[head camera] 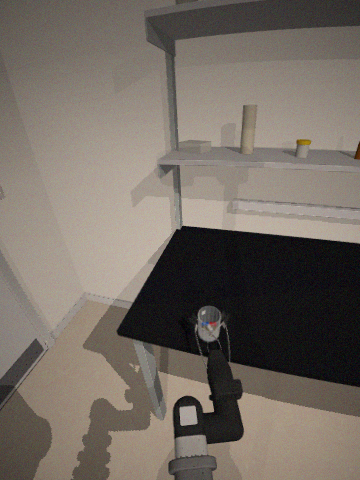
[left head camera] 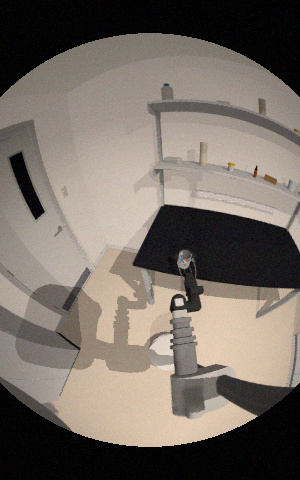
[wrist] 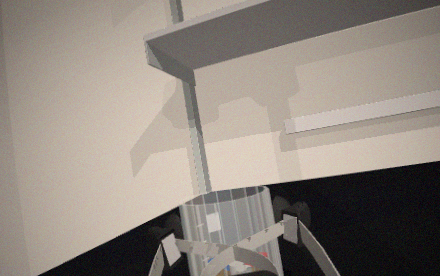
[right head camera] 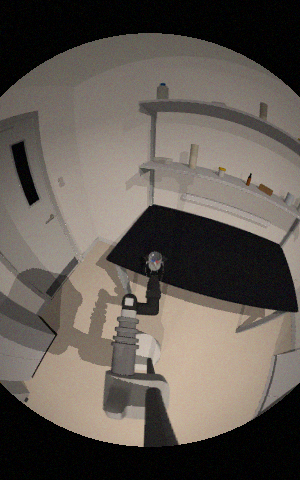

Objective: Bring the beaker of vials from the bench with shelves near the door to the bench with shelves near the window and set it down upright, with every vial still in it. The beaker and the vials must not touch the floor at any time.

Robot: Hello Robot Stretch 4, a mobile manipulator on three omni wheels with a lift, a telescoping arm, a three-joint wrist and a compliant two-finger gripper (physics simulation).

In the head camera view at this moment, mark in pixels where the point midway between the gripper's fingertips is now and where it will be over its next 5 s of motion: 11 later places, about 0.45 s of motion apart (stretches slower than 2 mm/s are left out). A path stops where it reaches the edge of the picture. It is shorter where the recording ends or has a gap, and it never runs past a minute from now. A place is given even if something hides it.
My gripper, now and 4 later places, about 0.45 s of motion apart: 207, 312; 209, 316; 212, 315; 213, 312; 168, 315
